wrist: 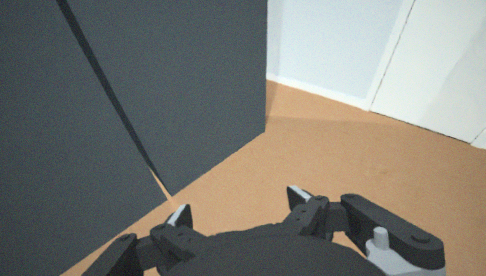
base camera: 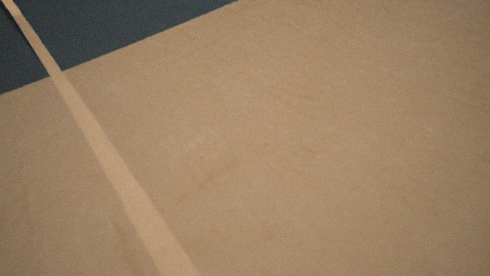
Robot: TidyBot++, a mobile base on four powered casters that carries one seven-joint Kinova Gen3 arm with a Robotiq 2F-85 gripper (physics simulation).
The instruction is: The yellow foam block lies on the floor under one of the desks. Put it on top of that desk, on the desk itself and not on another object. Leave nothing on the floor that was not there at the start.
Note:
In view: my gripper (wrist: 240, 206) and a white door (wrist: 424, 78).

